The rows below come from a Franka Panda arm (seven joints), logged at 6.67 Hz.
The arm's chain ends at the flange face. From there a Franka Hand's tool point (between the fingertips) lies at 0.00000 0.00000 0.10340 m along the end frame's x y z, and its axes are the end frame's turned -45 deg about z.
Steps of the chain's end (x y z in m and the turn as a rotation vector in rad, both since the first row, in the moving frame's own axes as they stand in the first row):
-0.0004 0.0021 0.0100 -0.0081 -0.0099 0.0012
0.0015 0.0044 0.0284 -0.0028 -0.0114 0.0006
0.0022 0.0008 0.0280 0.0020 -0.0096 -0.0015
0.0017 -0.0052 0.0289 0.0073 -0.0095 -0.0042
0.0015 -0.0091 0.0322 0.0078 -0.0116 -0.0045
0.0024 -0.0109 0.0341 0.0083 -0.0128 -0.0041
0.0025 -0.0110 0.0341 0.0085 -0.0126 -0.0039
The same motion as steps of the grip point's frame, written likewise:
-0.0031 0.0011 0.0100 0.0013 -0.0127 0.0012
-0.0031 0.0035 0.0284 0.0061 -0.0100 0.0006
0.0004 0.0013 0.0280 0.0082 -0.0054 -0.0015
0.0047 -0.0037 0.0289 0.0119 -0.0016 -0.0042
0.0072 -0.0068 0.0322 0.0137 -0.0027 -0.0045
0.0091 -0.0076 0.0341 0.0149 -0.0032 -0.0041
0.0092 -0.0076 0.0341 0.0149 -0.0029 -0.0039

